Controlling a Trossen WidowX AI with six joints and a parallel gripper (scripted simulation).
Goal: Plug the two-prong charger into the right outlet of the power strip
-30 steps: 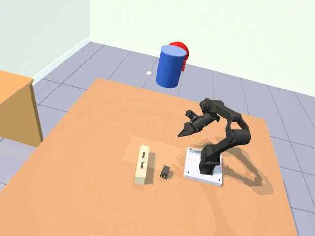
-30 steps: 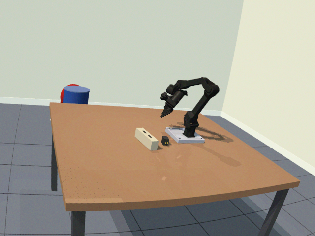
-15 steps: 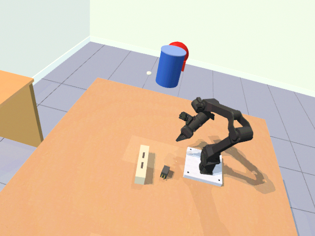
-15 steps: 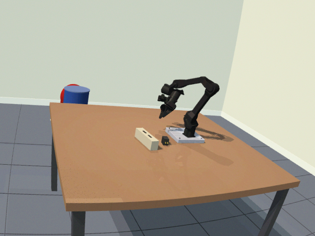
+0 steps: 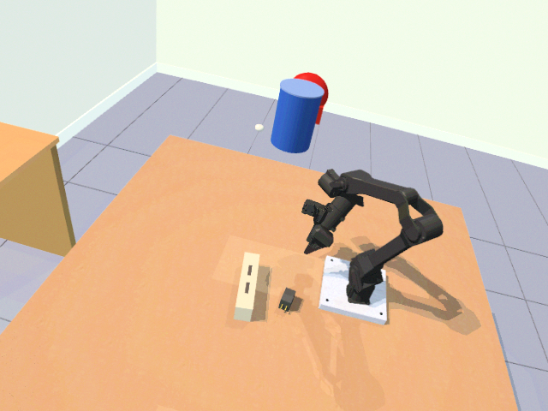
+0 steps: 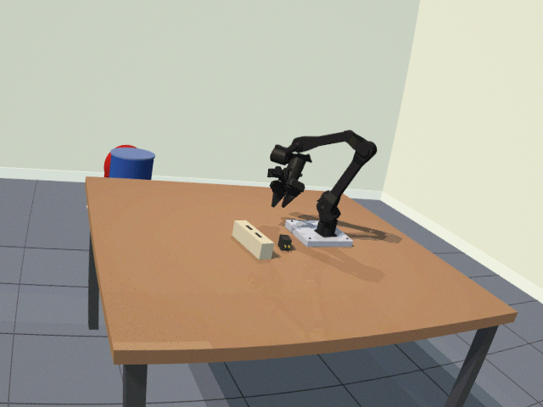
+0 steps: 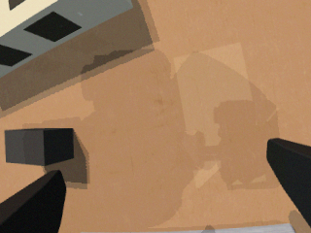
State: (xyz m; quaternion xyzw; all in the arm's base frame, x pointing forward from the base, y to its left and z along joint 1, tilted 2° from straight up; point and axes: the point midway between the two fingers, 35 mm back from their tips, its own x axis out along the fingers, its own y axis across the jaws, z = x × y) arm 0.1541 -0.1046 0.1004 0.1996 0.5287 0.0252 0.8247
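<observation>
Now: gripper tip 4 cm short of the black two-prong charger, 15 cm to the right of it and 8 cm above it.
</observation>
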